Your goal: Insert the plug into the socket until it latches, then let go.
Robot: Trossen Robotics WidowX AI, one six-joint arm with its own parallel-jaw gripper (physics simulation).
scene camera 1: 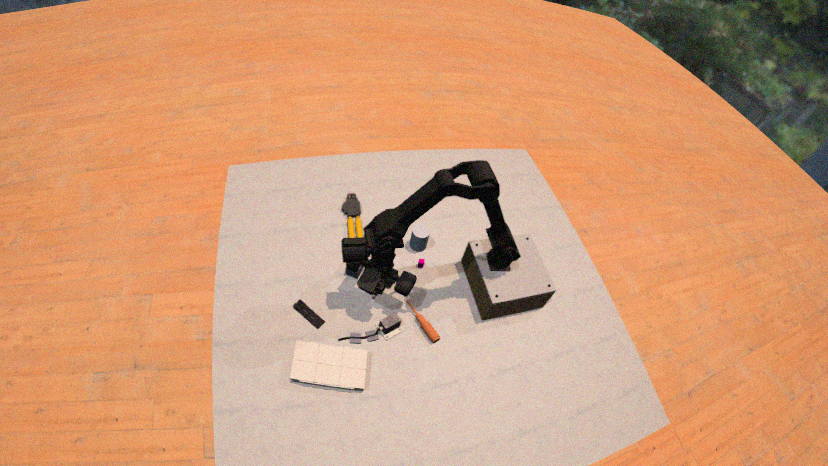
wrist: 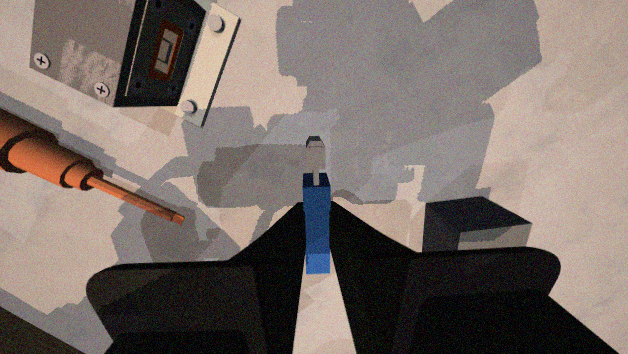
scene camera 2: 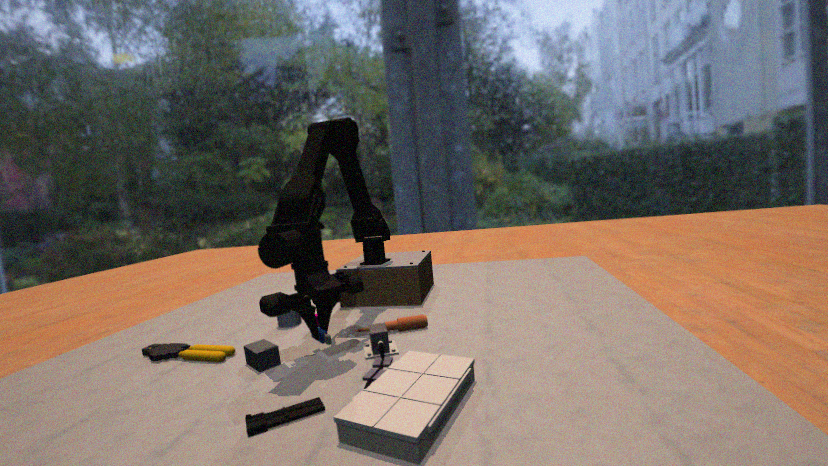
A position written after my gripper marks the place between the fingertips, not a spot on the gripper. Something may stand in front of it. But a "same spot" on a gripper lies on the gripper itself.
Labels:
My gripper shows in scene camera 1 (379, 288), in the wrist view and in scene camera 2. The same spot on my gripper: (scene camera 2: 303, 306) is (wrist: 530, 316). The same spot on a white tiled block: (scene camera 2: 405, 409) is (scene camera 1: 307, 367).

